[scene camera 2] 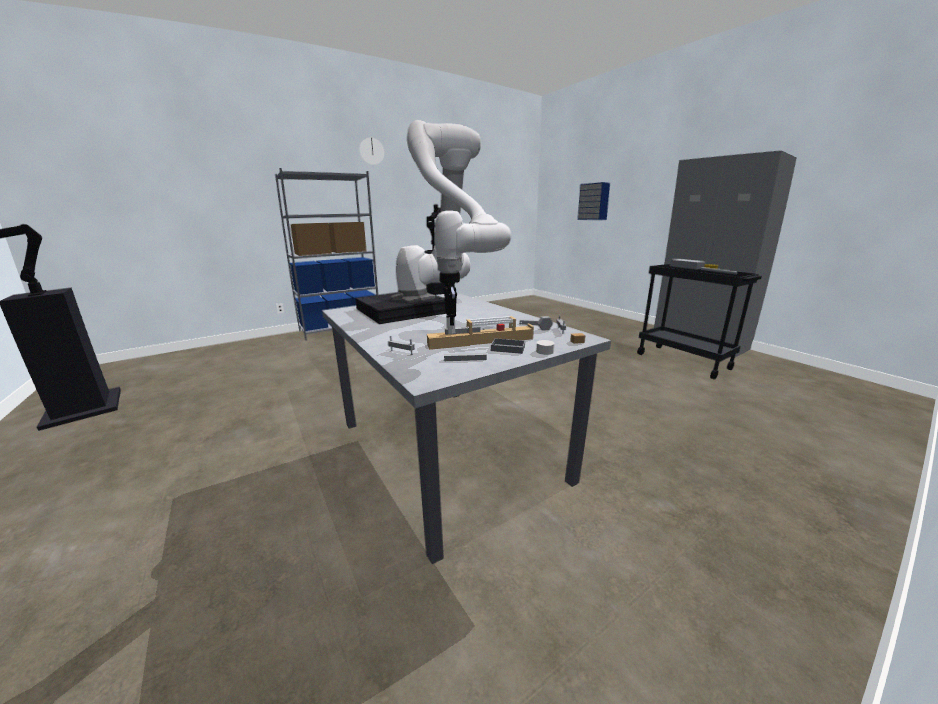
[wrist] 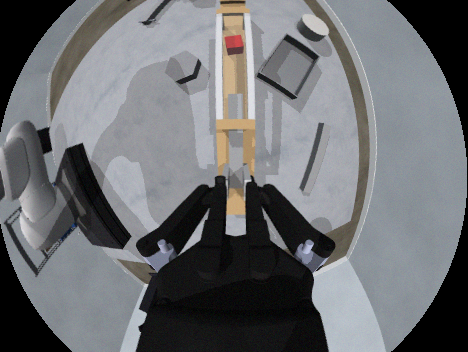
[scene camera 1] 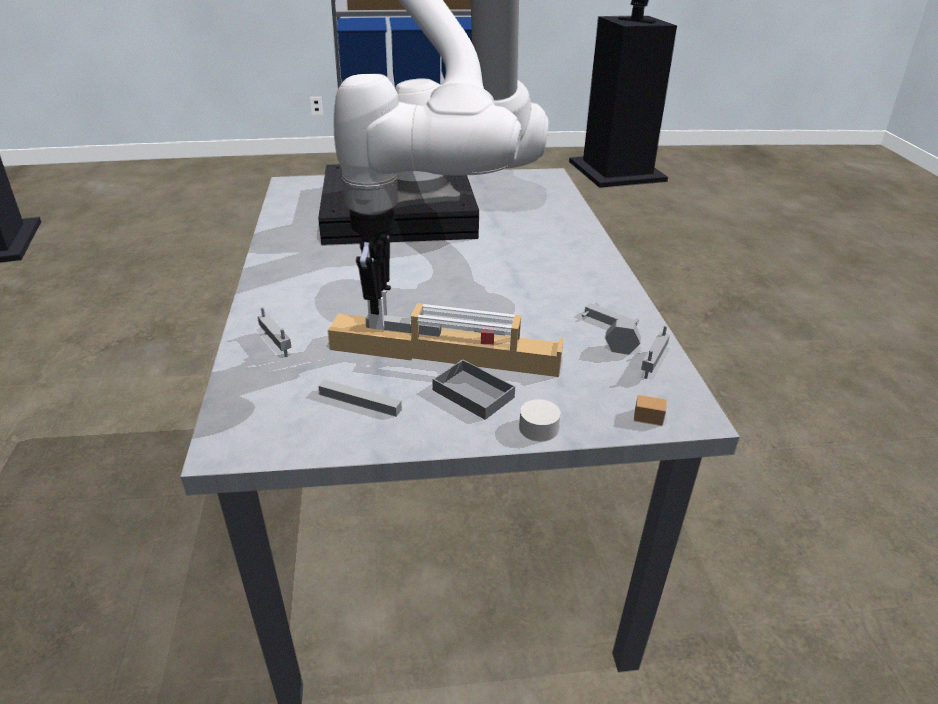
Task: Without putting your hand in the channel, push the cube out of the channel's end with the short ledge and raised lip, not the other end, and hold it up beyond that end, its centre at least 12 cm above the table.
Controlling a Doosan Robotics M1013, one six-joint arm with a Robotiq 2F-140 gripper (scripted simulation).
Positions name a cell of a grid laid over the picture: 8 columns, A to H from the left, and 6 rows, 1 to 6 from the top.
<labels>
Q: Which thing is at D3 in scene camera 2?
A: A long wooden channel.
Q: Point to an orange block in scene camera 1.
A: F4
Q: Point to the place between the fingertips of my gripper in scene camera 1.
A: D3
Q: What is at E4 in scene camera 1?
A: A grey tray.
</labels>
